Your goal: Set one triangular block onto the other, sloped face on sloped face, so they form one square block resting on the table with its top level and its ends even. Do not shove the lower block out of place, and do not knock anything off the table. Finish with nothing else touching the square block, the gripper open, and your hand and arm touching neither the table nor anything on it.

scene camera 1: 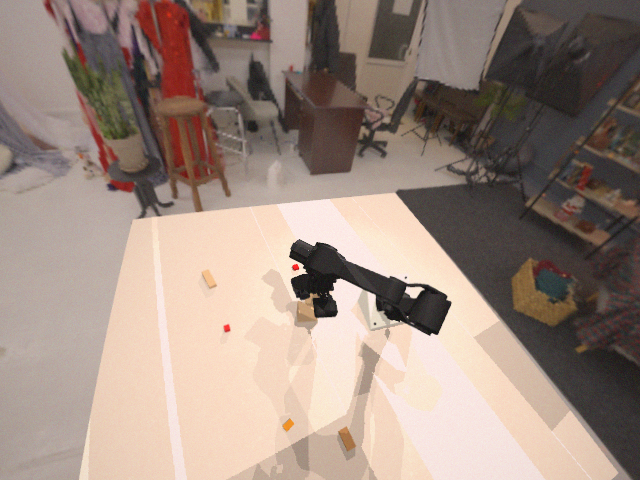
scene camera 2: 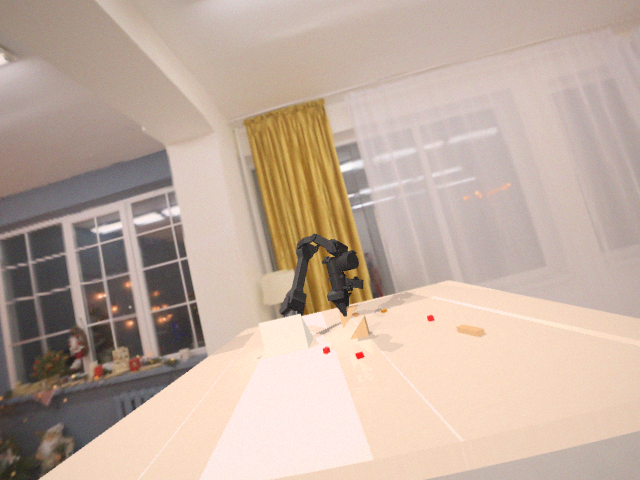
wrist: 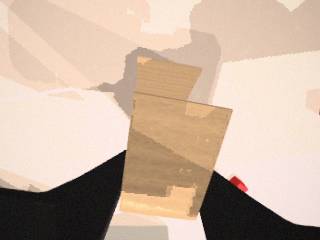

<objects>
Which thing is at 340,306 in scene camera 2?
The gripper.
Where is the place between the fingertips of the gripper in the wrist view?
At 162,162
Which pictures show the gripper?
Scene camera 1, scene camera 2 and the wrist view: all of them.
</objects>
